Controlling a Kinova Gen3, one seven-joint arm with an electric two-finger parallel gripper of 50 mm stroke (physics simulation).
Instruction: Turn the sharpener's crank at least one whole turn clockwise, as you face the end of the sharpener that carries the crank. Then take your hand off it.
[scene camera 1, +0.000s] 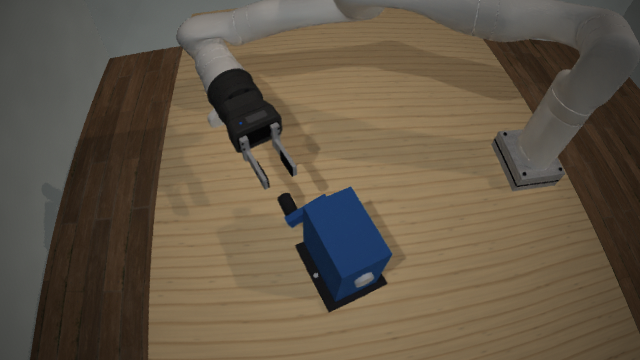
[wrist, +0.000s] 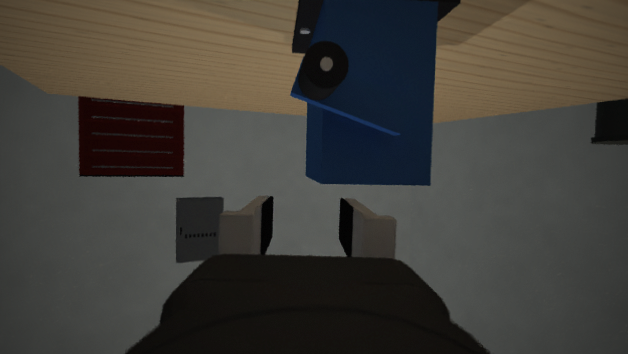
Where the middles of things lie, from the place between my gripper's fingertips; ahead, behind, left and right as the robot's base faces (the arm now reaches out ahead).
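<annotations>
With the black knob (wrist: 315, 83) in sight, I see my gripper 80 mm above it and 10 mm past it. The blue sharpener (scene camera 1: 345, 255) is 80 mm below my hand, 60 mm behind it and 80 mm to the left of it.
</annotations>
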